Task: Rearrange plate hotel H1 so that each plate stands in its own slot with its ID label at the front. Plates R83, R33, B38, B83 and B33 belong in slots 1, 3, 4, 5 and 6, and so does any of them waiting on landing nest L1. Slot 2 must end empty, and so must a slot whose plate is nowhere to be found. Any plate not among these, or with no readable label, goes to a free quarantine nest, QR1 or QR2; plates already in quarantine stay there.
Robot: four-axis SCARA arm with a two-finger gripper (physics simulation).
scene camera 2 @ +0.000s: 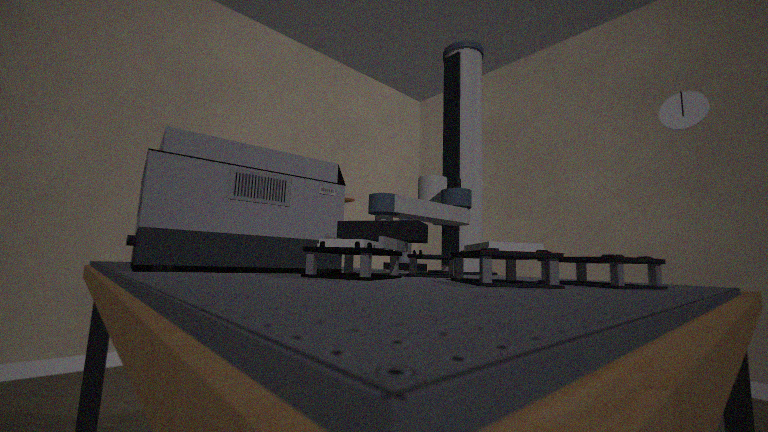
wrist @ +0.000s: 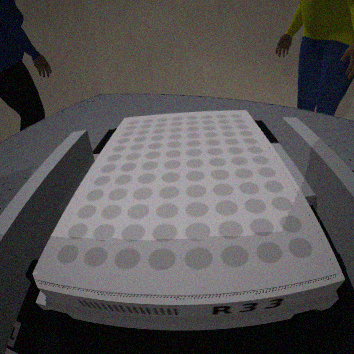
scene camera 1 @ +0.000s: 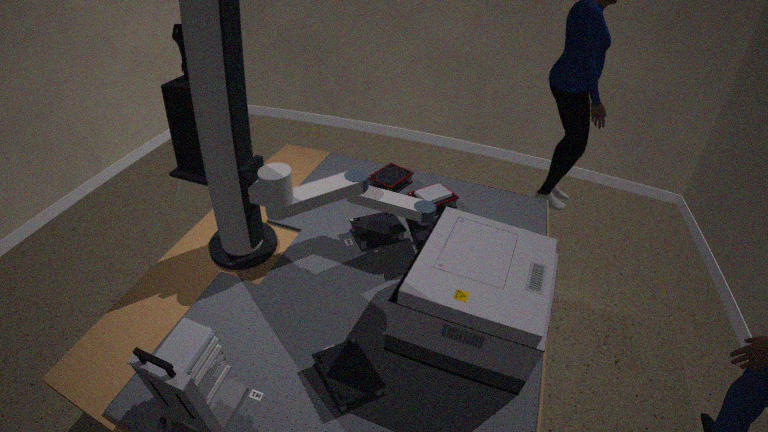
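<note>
Plate R33 (wrist: 172, 220) (scene camera 2: 343, 243) is white with rows of round wells. Its front edge carries a barcode and the label R33, facing the wrist camera. It rests level in a black nest (scene camera 2: 354, 250). My gripper (wrist: 183, 137) is around the plate, with a pad against each long side, shut on it. In scene camera 1 the gripper and plate are mostly hidden behind the white instrument. Hotel H1 (scene camera 1: 182, 335) stands at the lower left with several white plates (scene camera 1: 206, 361); their labels cannot be read. Its H1 tag (scene camera 1: 255, 394) lies beside it.
Two red-rimmed nests stand at the back: one (scene camera 1: 390, 176) shows a dark top, the other (scene camera 1: 455, 200) bears a white plate (scene camera 1: 433, 192). The big white instrument (scene camera 1: 483, 252) (scene camera 2: 241, 198) stands close to the arm's end. Dark stands (scene camera 1: 378, 228) (scene camera 1: 349, 376) stand on the table. People are near it.
</note>
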